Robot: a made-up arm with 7 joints.
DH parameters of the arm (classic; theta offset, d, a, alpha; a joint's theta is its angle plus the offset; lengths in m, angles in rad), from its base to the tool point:
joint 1: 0 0.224 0 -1.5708
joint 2: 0 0 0 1.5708
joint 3: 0 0.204 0.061 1.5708
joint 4: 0 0 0.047 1.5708
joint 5: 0 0.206 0 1.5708
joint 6: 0 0 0.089 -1.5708
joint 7: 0 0.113 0 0
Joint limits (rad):
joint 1: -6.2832..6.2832
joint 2: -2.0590..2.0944
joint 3: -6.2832..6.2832
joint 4: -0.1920..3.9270
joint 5: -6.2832..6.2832
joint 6: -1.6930..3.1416
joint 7: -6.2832..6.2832
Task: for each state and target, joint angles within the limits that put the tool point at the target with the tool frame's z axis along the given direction. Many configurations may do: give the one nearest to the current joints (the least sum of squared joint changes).
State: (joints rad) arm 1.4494 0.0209 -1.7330 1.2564 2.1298 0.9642 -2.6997
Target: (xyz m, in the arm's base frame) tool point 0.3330 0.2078 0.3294 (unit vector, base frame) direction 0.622 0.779 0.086
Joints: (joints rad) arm 1.8454 -0.0677 -1.2419 1.1736 2.5246 0.5300 -2.6997
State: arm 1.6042 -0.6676 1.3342 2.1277 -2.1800 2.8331 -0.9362
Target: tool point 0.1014 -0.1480 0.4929 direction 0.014 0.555 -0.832
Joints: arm 1.8224 -0.6638 1.0039 2.9676 -2.3981 3.1358 -0.9362
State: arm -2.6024 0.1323 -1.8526 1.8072 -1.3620 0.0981 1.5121
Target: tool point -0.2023 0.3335 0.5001 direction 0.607 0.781 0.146
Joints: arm -2.7035 0.5529 -1.7506 1.6465 -1.0901 0.9727 1.5121
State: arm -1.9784 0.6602 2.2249 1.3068 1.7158 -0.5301 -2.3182
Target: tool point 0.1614 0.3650 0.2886 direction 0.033 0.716 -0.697
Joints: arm -1.4494 -0.0868 2.7147 1.0163 0.9590 0.2568 -2.3182
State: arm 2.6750 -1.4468 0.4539 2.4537 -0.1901 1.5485 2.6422
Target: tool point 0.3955 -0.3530 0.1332 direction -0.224 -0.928 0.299
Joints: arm 2.6596 -1.8722 0.9469 2.9895 0.2668 1.2911 2.6422
